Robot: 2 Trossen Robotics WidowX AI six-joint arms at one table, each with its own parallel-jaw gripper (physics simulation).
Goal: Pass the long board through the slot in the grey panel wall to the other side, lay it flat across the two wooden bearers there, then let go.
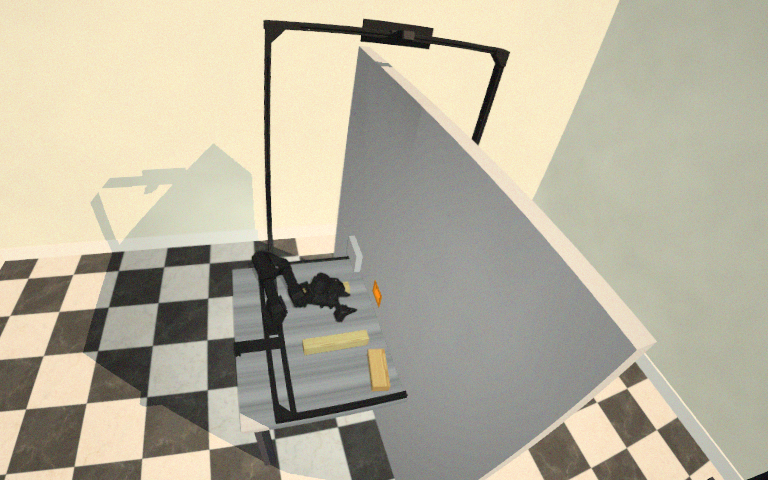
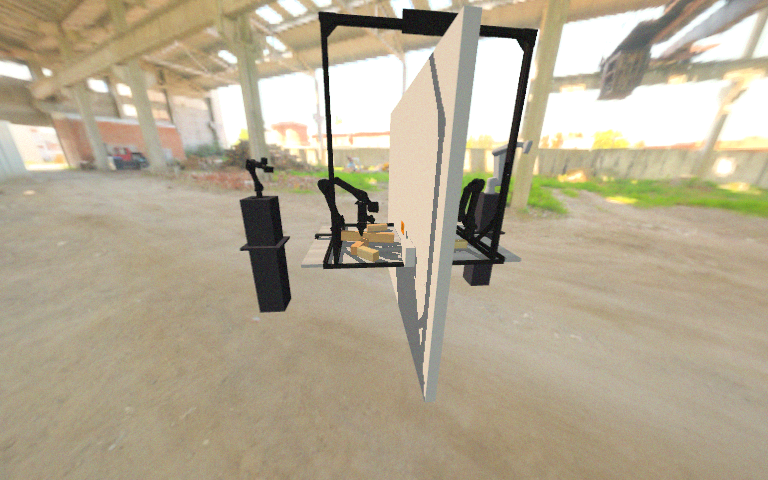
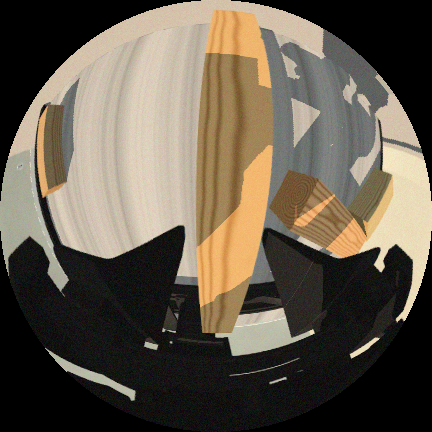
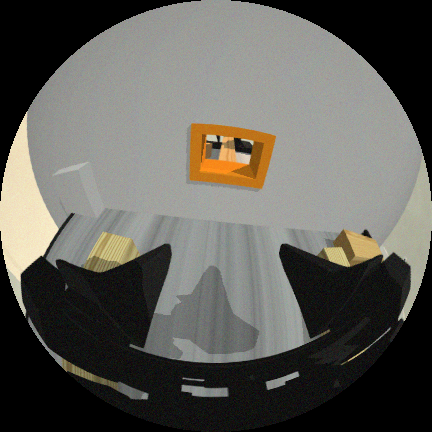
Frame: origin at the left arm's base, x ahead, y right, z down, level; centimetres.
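Seen in the pictures: left gripper, fingertip midpoint: point(image 2: 361, 235) point(image 3: 224, 232); right gripper, fingertip midpoint: point(image 1: 353, 302) point(image 4: 227, 250); left arm's base, origin of the base link: point(image 3: 197, 306); right arm's base, origin of the base link: point(image 1: 272, 328) point(image 2: 468, 236).
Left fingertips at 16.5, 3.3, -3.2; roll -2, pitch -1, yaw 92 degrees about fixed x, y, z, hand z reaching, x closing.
Pixels of each thing's top centre, then the offset from my left fingertips to it, as dx, dy, dz. "*": a spot on its surface instead. Level surfaces: height alone.
- long board, middle of its top: point(image 3: 237, 184) point(image 4: 228, 138) point(image 2: 367, 230) +4.0, +0.1, -2.8
- orange-framed slot, surface spot: point(image 4: 225, 177) point(image 1: 375, 297) * +32.0, +1.2, -2.4
- pale wooden bearer, middle of its top: point(image 1: 336, 339) +52.1, -14.0, +0.7
- pale block, surface spot: point(image 4: 111, 252) * +42.6, +11.6, +0.7
- table, its level: dz +5.1
The long board point(image 3: 231, 160) point(image 2: 382, 236) lies on the table on the left arm's side, pointing towards the wall. My left gripper point(image 3: 224, 232) point(image 2: 364, 230) is low over its near end with a finger on each side. A thin strip of table shows between the left finger and the board, so it is open. The orange-framed slot point(image 4: 225, 177) point(image 1: 376, 292) point(image 2: 402, 227) sits low in the grey panel wall point(image 1: 454, 286) point(image 4: 225, 72). My right gripper point(image 4: 227, 250) point(image 1: 346, 311) is open and empty, facing the slot. A pale wooden bearer point(image 1: 334, 342) and a tan one point(image 1: 378, 369) lie on its side.
Loose wooden blocks point(image 3: 318, 213) point(image 3: 372, 201) point(image 3: 52, 149) lie beside the board on the left side. A pale block point(image 4: 111, 252) and two more blocks point(image 4: 354, 245) flank the right gripper. A black frame point(image 1: 269, 143) rises from the table point(image 1: 334, 386).
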